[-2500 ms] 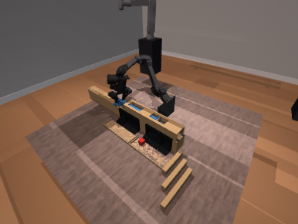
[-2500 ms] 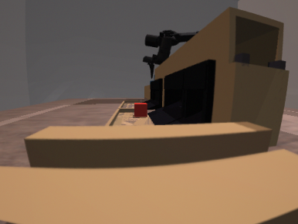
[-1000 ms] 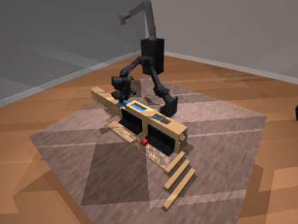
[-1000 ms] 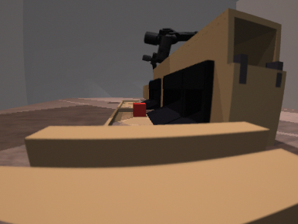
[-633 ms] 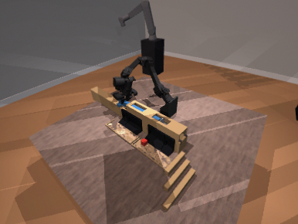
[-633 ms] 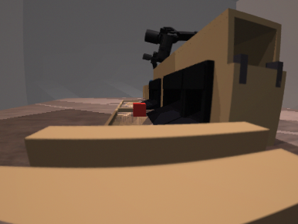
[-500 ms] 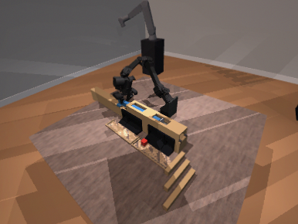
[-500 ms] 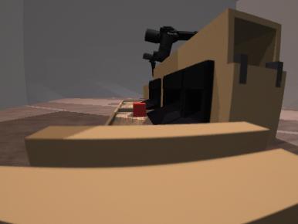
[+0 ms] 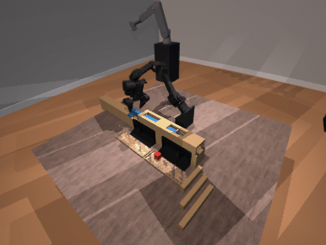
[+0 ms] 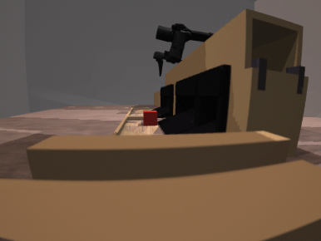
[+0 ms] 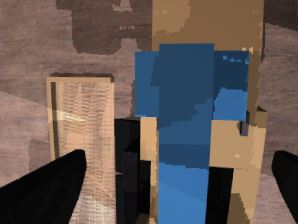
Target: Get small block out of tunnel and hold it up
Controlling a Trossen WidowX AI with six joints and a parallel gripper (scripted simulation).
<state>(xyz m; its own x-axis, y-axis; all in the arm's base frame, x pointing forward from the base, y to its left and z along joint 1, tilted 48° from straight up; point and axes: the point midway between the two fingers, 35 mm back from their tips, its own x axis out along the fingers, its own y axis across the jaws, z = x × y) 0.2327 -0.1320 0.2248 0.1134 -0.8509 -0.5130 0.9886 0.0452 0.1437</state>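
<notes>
The tan covered tunnel is 8 cm below my gripper tip, 5 cm to the left of it and 2 cm ahead of it. Round my gripper tip: red block (30 cm to the left, 14 cm ahead, 13 cm below).
</notes>
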